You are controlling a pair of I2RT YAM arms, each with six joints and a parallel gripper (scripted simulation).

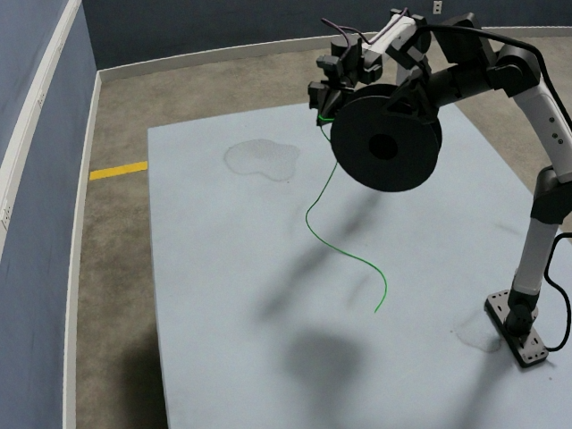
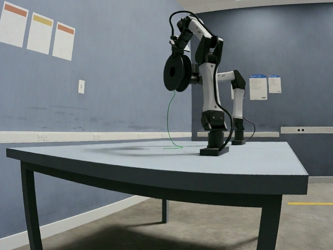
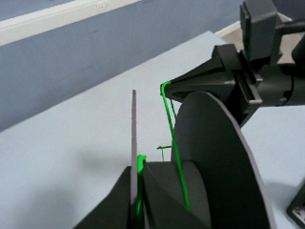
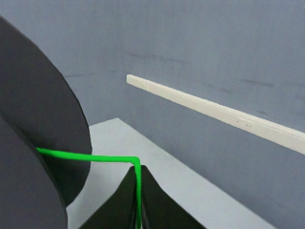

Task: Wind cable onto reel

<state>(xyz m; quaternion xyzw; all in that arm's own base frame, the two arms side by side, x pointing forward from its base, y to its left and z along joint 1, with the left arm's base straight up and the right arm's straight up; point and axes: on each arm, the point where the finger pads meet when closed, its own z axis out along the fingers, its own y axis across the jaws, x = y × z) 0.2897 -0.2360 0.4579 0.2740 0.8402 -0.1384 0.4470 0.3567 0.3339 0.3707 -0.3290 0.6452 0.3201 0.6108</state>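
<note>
Now: the black reel 10 cm to the left of my right hand and 10 cm behind it.
Now: the black reel 2 cm behind my left hand, 2 cm to the right of it and 8 cm below it.
</note>
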